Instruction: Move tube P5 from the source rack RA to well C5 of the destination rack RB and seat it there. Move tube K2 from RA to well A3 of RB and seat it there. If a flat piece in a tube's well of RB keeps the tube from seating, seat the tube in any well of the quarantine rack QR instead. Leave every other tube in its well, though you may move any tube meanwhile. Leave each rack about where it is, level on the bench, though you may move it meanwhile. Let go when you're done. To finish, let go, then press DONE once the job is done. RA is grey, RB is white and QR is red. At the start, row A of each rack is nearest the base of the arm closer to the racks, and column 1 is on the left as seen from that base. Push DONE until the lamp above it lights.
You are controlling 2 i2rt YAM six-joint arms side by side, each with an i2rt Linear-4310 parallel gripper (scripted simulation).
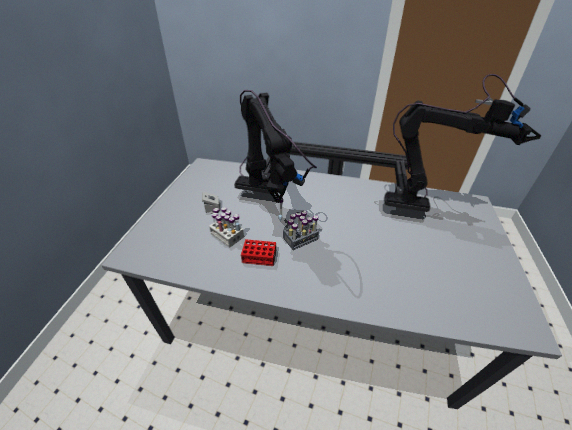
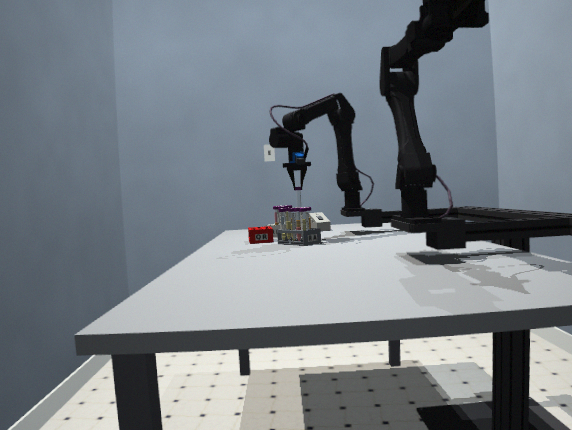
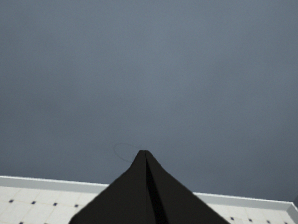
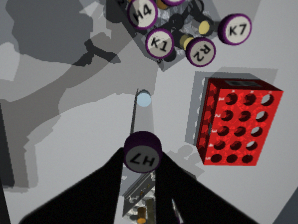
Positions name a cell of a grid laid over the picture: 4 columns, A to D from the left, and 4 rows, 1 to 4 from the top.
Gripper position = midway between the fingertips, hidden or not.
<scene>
I see my left gripper (image 3: B3), my right gripper (image 4: B3), a red rack QR (image 1: B3) and a tube (image 4: B3).
The red rack QR also shows in image 4 (image 4: C3). Image 3 misses the red rack QR: it is out of frame.
</scene>
